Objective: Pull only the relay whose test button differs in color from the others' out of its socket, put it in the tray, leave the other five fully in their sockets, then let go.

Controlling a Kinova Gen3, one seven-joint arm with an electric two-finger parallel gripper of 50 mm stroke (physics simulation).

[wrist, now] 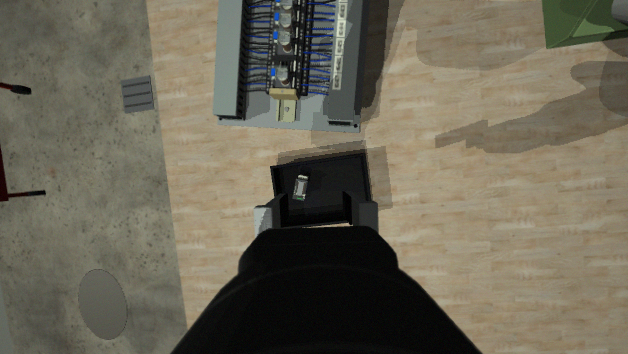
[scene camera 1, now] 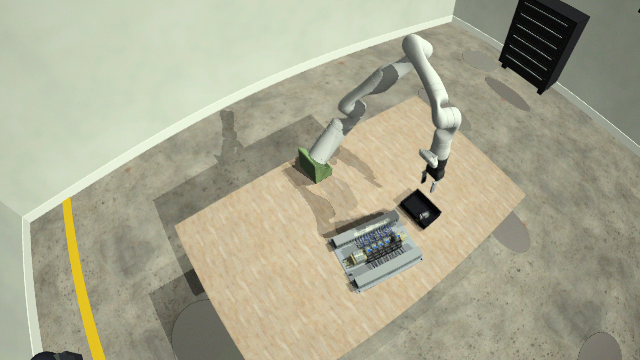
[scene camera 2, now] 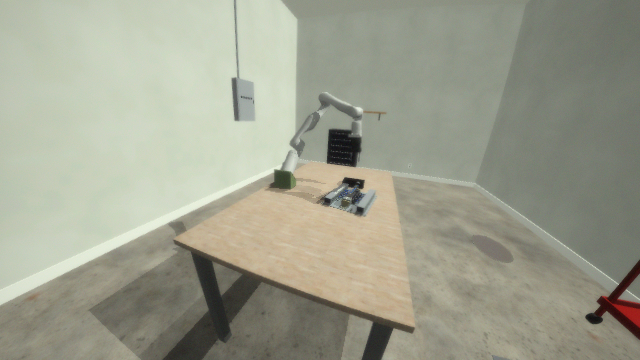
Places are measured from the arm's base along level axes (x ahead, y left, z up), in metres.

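Pixels of known places: gripper, between the fingertips: (wrist: pixel 315 203) (scene camera 1: pixel 427 186) (scene camera 2: pixel 355 161); arm's base, origin of its link: (scene camera 1: pixel 317 158) (scene camera 2: pixel 286 175).
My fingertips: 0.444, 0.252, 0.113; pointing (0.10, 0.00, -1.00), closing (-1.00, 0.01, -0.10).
For each thing: its top centre in the pictures, then the offset to it from my fingertips, as dx, dy, dz. "pt": a spot on its surface instead.
- relay with a green test button, centre of its top: (wrist: pixel 300 188) (scene camera 1: pixel 425 214) +0.041, +0.001, -0.160
- black tray, centre of its top: (wrist: pixel 320 192) (scene camera 1: pixel 421 206) (scene camera 2: pixel 353 180) +0.005, +0.009, -0.156
- grey panel, a spot on its surface: (wrist: pixel 257 112) (scene camera 1: pixel 410 247) pt +0.120, -0.142, -0.188
A relay with a green test button (scene camera 1: pixel 424 215) (wrist: pixel 300 187) lies in the black tray (scene camera 1: pixel 413 202) (scene camera 2: pixel 350 181) (wrist: pixel 332 175), near its left side in the wrist view. My gripper (scene camera 1: pixel 428 183) (wrist: pixel 315 203) is open and empty, above the tray and apart from the relay. In the wrist view, several relays with blue buttons (wrist: pixel 284 38) stand in the socket row on the grey panel (scene camera 1: pixel 414 244) (wrist: pixel 257 112). An empty dark socket (wrist: pixel 284 59) shows between two of them. The far end of the row is cut off there. How deep each relay sits is too small to tell.
Grey wire ducts (scene camera 1: pixel 387 270) (wrist: pixel 231 60) flank the relay row, with blue and black wires between. The green arm base (scene camera 1: pixel 315 167) (scene camera 2: pixel 284 179) stands at the table edge. A black drawer cabinet (scene camera 1: pixel 542 42) (scene camera 2: pixel 340 146) stands on the floor beyond the table.
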